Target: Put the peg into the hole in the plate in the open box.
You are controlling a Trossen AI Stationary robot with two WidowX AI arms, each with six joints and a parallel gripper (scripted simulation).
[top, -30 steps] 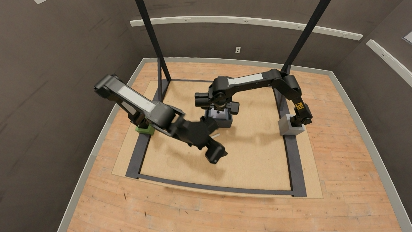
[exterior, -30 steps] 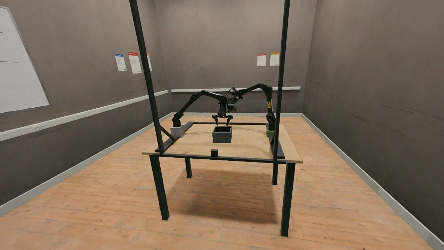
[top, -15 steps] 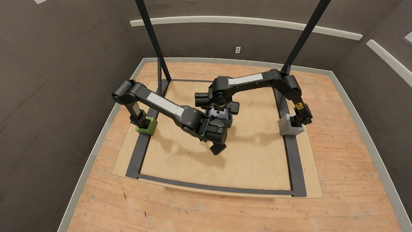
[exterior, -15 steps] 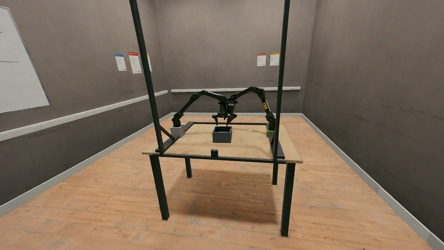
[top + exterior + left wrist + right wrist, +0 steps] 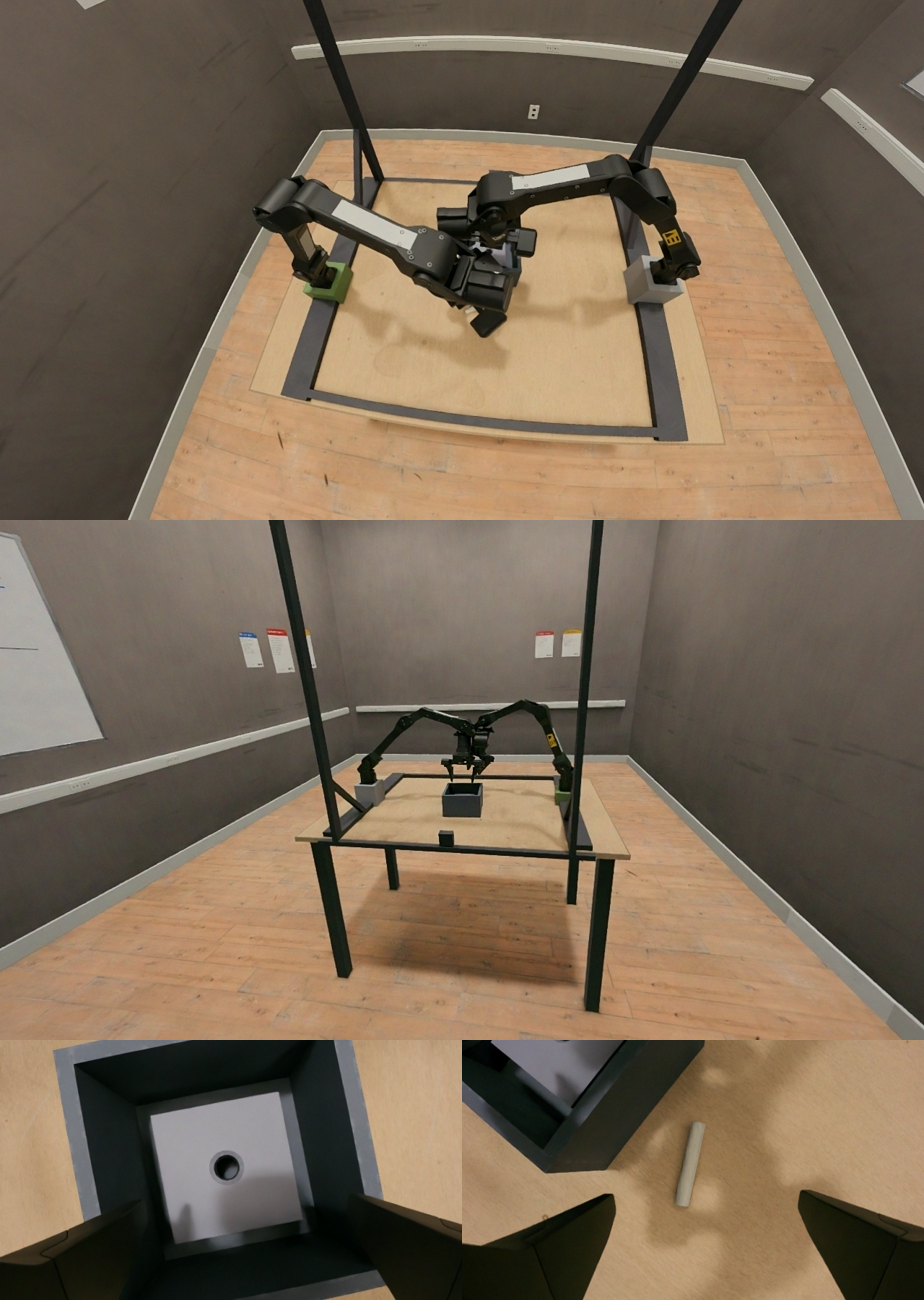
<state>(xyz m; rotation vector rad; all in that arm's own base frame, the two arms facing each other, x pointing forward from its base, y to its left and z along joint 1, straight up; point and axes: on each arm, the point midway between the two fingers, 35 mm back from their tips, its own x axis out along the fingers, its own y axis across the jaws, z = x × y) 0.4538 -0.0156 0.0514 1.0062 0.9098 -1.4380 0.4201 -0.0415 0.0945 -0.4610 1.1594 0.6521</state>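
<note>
Now: the peg 150 mm below my right hand, 30 mm behind it and 20 mm to the left of it. From my right hand the other things lie so: dark border strip (250 mm ahead, 140 mm below, 20 mm to the left); grey plate (170 mm behind, 110 mm below, 40 mm to the left).
</note>
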